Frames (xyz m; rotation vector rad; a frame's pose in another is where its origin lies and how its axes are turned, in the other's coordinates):
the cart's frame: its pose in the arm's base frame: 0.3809 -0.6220 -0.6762 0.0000 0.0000 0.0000
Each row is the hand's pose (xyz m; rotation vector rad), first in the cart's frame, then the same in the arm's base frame.
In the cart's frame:
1: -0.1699 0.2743 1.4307 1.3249 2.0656 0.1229
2: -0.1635 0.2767 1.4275 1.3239 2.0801 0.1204
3: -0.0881 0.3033 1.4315 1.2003 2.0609 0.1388
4: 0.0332 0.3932 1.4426 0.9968 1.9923 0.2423
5: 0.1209 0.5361 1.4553 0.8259 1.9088 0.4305
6: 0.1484 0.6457 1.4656 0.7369 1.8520 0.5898
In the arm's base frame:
1: 0.2110 -0.3477 0.7545 1.3249 2.0656 0.1229
2: 0.2174 -0.3453 0.7513 1.3239 2.0801 0.1204
3: 0.2928 -0.3187 0.7553 1.2003 2.0609 0.1388
4: 0.4141 -0.2288 0.7664 0.9968 1.9923 0.2423
5: 0.5018 -0.0859 0.7791 0.8259 1.9088 0.4305
6: 0.5293 0.0237 0.7894 0.7369 1.8520 0.5898

